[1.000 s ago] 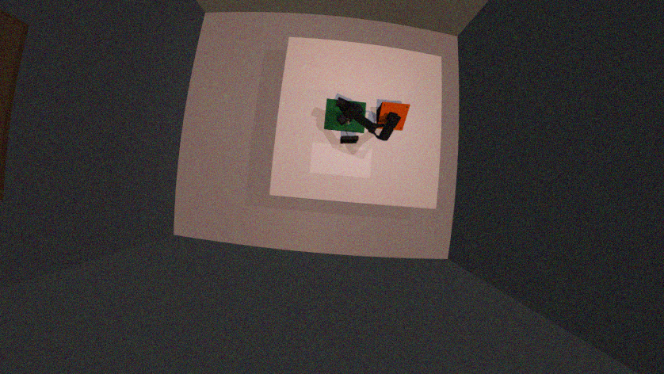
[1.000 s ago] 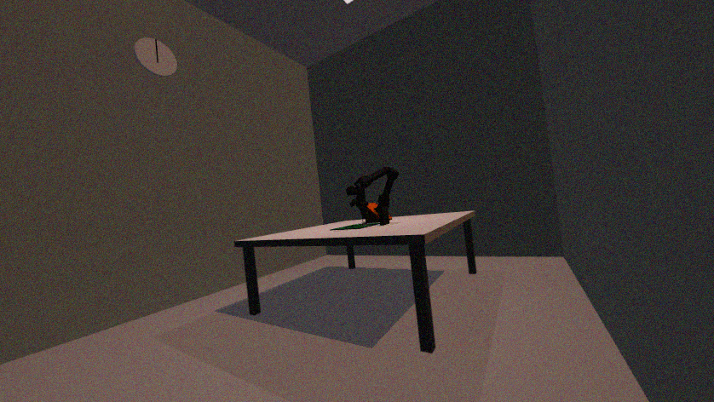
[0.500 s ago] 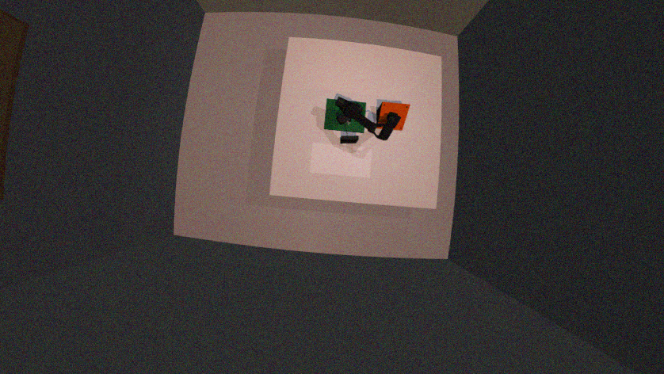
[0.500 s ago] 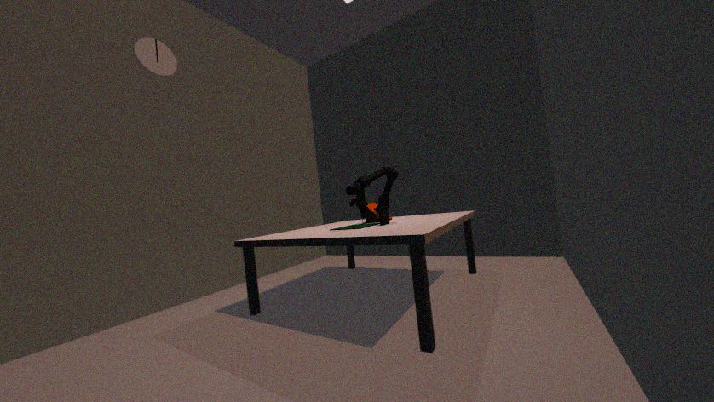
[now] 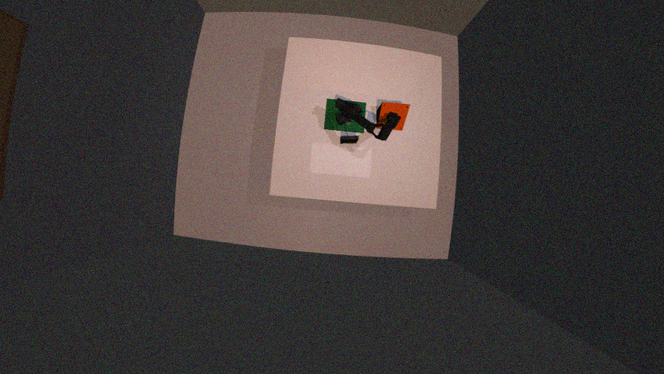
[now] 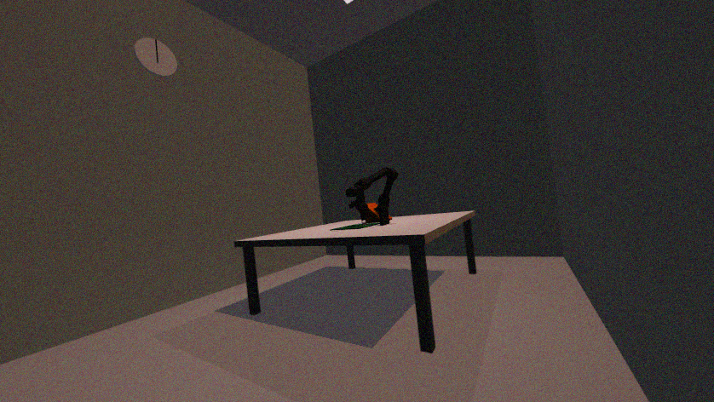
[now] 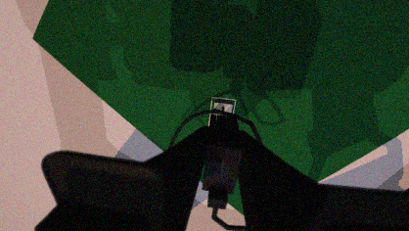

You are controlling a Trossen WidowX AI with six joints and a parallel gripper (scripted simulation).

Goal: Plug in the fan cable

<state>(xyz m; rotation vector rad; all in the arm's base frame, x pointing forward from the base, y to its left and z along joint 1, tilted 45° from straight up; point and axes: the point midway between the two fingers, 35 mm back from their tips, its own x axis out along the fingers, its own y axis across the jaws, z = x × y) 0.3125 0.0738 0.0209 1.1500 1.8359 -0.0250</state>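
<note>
Now: the four-pin header 1 cm behind my gripper tip, 1 cm to the left of it and 5 cm below it. Also, from my gripper tip: fan: 3 cm behind, 15 cm to the left, 1 cm above; then green board: 2 cm ahead, 4 cm to the right, 6 cm below; then dark fan plug: 1 cm behind, 1 cm to the left, 1 cm above.
</note>
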